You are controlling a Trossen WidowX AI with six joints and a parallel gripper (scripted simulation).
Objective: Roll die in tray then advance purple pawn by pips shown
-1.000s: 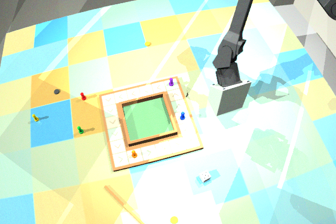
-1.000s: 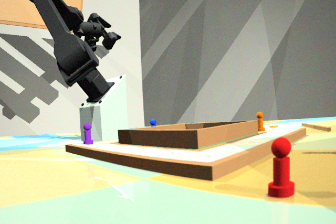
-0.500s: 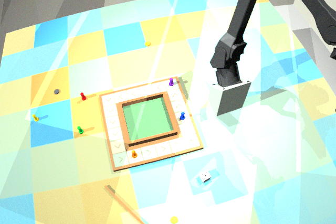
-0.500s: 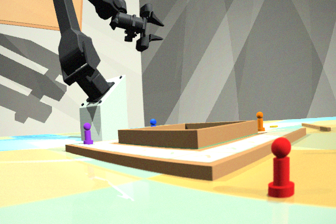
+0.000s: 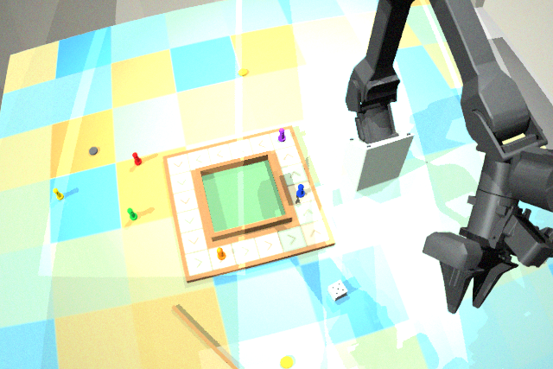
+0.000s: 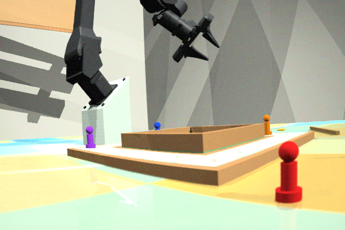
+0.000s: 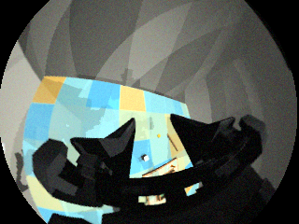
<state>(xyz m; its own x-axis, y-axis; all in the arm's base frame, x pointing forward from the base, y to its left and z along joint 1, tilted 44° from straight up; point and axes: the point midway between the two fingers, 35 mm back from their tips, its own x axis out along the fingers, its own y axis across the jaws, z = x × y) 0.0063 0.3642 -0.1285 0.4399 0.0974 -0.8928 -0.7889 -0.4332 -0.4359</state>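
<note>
The white die is 240 mm below my gripper tip, 140 mm to the right of it and 110 mm ahead of it. Also, from my gripper tip: wooden stick (360 mm ahead, 250 mm below, 100 mm to the right); orange pawn (300 mm ahead, 250 mm to the right, 220 mm below); blue pawn (350 mm to the right, 220 mm below, 120 mm ahead).
</note>
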